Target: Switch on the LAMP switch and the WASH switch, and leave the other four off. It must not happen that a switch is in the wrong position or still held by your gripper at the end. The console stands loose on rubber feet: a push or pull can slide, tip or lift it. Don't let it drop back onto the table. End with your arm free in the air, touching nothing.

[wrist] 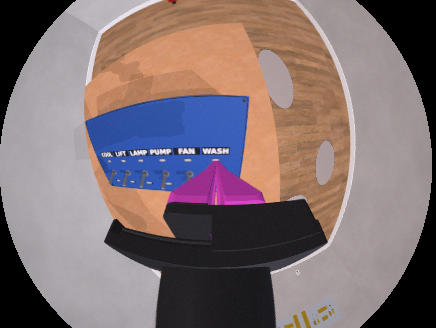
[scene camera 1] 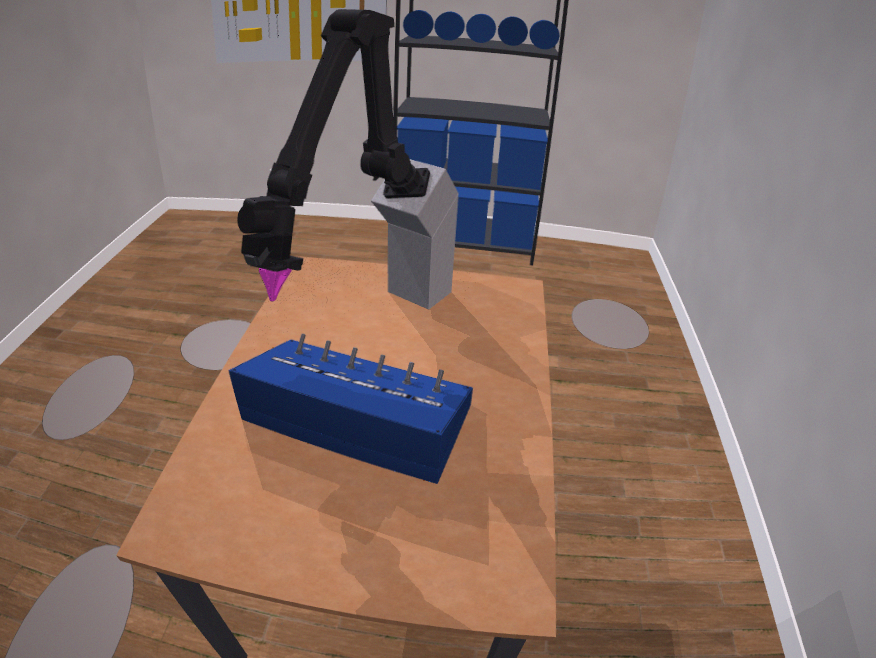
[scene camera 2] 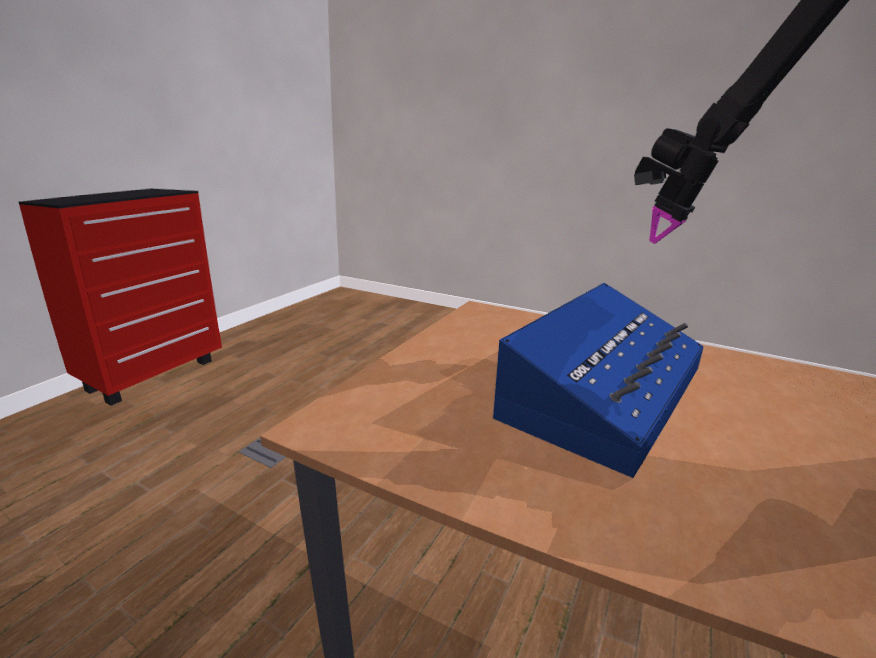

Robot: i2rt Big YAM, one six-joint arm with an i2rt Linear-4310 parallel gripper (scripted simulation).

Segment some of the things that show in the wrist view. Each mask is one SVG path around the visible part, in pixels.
My gripper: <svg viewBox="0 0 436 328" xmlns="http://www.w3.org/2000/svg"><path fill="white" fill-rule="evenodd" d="M113 220L104 243L146 267L161 271L155 328L276 328L274 294L270 271L279 270L291 265L328 243L319 221L315 220L305 199L265 203L261 191L228 171L220 161L213 161L206 170L170 193L163 219L176 238L125 228L118 219Z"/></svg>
A blue console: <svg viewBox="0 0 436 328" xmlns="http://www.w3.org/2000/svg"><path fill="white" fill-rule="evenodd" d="M249 96L191 95L157 99L101 114L85 121L95 154L111 186L173 191L192 177L194 178L206 170L213 161L220 161L228 171L240 177L246 139Z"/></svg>
